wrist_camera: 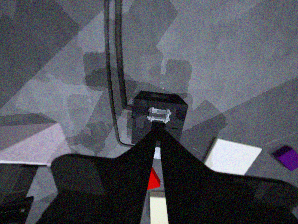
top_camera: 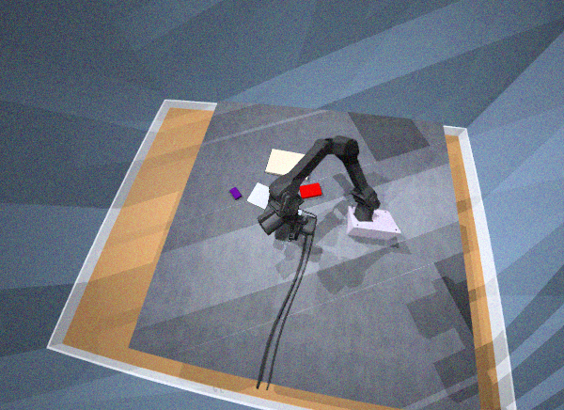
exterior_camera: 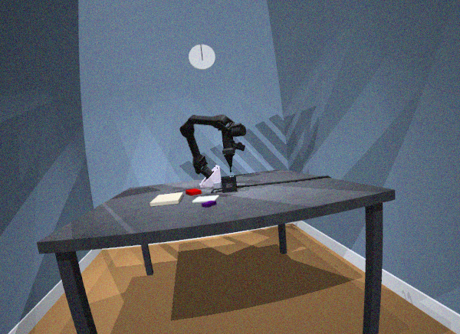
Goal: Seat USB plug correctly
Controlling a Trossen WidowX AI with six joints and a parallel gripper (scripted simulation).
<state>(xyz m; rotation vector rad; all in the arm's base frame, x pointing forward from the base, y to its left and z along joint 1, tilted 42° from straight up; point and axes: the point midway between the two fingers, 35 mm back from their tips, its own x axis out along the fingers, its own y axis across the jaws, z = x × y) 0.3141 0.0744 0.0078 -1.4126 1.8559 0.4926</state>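
Right now my gripper tip is 60 mm above the USB socket. Round my gripper tip: white square tile: 130 mm ahead, 180 mm to the right, 120 mm below; then silver USB plug: 20 mm below; then red block: 90 mm behind, 200 mm to the right, 120 mm below.
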